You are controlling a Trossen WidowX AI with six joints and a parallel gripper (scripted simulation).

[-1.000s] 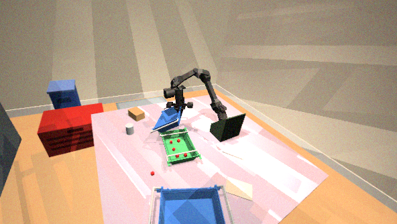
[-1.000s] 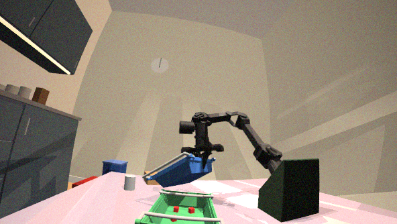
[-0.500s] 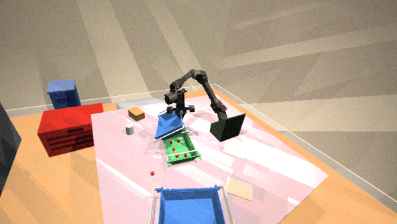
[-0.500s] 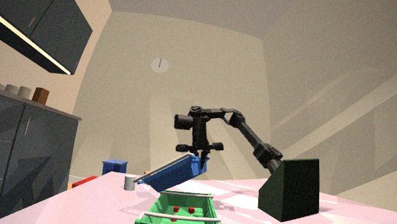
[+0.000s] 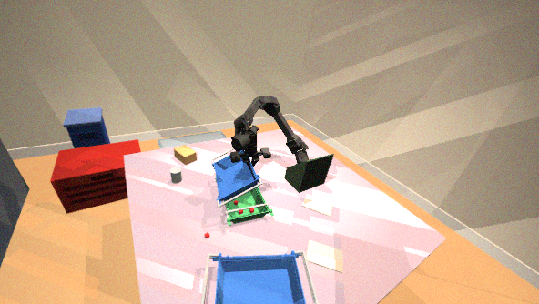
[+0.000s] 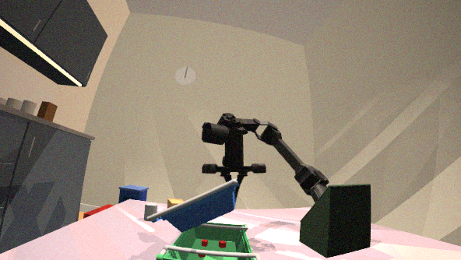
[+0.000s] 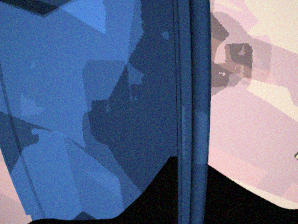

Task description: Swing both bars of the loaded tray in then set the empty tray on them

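Now: gripper tip 80 mm short of the blue tray, 20 mm to the left of it and 10 mm above it. Also, from my gripper tip: red block: 280 mm ahead, 160 mm below, 150 mm to the left; brown block: 450 mm to the right, 200 mm ahead, 140 mm below.
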